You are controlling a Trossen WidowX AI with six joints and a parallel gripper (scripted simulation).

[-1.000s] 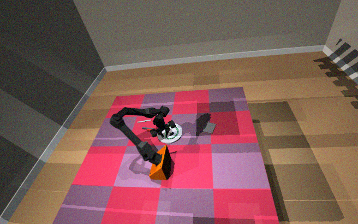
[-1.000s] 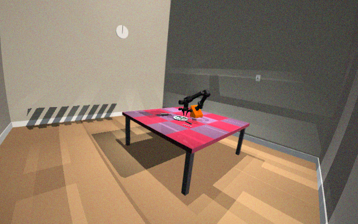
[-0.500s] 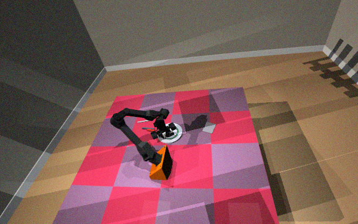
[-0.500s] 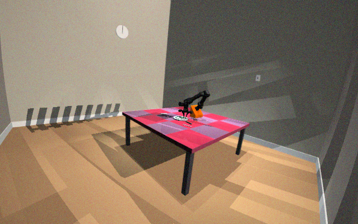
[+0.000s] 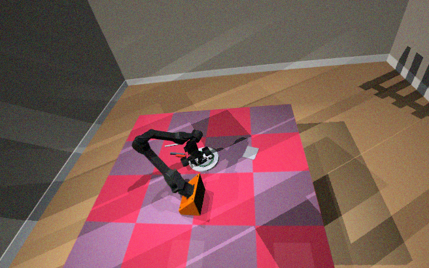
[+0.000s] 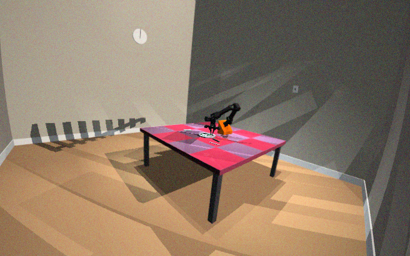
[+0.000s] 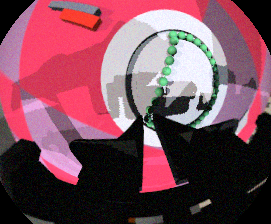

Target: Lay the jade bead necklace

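My gripper tip is now 50 mm short of the round white bead board, 30 mm to the left of it and 10 mm above it. The rest, counted from my gripper tip: red-handled tool (100 mm ahead, 150 mm to the left, 10 mm below); flat grey pad (90 mm ahead, 340 mm to the right, 10 mm below); thin white rod (210 mm ahead, 220 mm to the left, 10 mm below).
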